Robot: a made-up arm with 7 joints. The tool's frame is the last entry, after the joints.
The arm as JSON. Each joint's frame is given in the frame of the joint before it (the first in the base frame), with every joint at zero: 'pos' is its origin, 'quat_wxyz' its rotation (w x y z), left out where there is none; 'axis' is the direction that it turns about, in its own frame. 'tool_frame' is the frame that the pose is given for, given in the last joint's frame.
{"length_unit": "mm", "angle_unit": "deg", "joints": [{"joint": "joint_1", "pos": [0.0, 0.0, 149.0], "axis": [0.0, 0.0, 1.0]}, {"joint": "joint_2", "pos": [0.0, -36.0, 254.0], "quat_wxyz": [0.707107, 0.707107, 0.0, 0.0], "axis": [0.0, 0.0, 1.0]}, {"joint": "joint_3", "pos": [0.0, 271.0, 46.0], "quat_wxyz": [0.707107, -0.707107, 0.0, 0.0], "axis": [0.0, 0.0, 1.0]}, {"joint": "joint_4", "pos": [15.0, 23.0, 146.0], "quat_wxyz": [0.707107, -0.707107, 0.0, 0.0], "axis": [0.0, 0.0, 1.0]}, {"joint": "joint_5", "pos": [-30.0, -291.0, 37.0], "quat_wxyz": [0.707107, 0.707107, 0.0, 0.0], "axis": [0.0, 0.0, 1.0]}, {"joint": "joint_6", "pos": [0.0, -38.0, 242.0], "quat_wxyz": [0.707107, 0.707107, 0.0, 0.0], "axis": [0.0, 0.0, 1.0]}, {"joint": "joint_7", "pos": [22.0, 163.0, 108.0], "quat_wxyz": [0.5, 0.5, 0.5, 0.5], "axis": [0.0, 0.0, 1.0]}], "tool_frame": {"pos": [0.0, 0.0, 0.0]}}
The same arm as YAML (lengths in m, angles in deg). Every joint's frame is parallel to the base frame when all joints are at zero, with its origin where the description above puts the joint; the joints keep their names.
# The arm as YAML. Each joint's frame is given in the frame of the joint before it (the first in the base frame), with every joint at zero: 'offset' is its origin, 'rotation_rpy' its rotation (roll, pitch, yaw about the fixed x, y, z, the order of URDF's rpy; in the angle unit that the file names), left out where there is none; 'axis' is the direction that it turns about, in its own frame. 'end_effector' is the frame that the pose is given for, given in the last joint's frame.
length_unit: m
angle_unit: deg
chain:
  - id: joint_1
    offset: [0.0, 0.0, 0.149]
    axis: "+z"
  - id: joint_2
    offset: [0.0, -0.036, 0.254]
    axis: "-y"
  - id: joint_3
    offset: [0.0, -0.046, 0.271]
    axis: "+z"
  - id: joint_4
    offset: [0.015, 0.023, 0.146]
    axis: "+y"
  - id: joint_5
    offset: [-0.03, 0.037, 0.291]
    axis: "+z"
  - id: joint_6
    offset: [0.0, -0.038, 0.242]
    axis: "-y"
  - id: joint_7
    offset: [0.022, -0.108, 0.163]
    axis: "+x"
end_effector:
  offset: [0.0, 0.0, 0.0]
  rotation_rpy: [180.0, -90.0, 0.0]

